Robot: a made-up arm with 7 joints.
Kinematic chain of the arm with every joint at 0, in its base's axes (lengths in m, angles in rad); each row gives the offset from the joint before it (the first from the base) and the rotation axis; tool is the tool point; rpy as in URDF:
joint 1: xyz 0 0 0.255 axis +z
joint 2: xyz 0 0 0 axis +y
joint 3: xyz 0 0 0.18 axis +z
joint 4: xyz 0.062 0 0 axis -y
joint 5: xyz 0.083 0 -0.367 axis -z
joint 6: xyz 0 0 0 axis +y
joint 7: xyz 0.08 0 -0.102 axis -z
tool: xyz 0 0 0 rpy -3.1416 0 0
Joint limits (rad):
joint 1: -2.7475..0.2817
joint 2: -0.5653..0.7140
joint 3: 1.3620..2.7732
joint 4: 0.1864..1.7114
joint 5: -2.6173..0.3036
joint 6: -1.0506..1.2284
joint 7: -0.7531..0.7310
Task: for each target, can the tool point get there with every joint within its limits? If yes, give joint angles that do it. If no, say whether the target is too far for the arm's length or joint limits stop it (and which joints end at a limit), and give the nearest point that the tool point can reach.
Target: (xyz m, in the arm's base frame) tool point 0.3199 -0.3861 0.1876
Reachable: yes | joints -2.4298 -0.3370 1.5969 0.8862 0.0465 0.6369 -0.2201
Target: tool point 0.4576 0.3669 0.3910
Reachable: yes | joints -1.2582 -0.4525 1.8117 1.4851 -0.7613 0.7380 -0.4359
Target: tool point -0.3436 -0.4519 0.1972
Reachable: no: joint limits stop it (at a limit: joint 1, joint 2, joint 3, joint 6) | nearest point -0.1075 -0.3601 0.1275 | short by 0.263 m
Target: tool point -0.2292 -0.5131 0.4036
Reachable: no: joint limits stop it (at a limit: joint 1, joint 2, joint 3, joint 5) | nearest point -0.1621 -0.5069 0.4607 | short by 0.088 m
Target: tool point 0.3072 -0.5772 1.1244
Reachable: no: too far | nearest point 0.1832 -0.3443 0.7735 | short by 0.439 m
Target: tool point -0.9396 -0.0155 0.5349
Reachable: no: too far | nearest point -0.6218 0.0036 0.4390 | short by 0.332 m
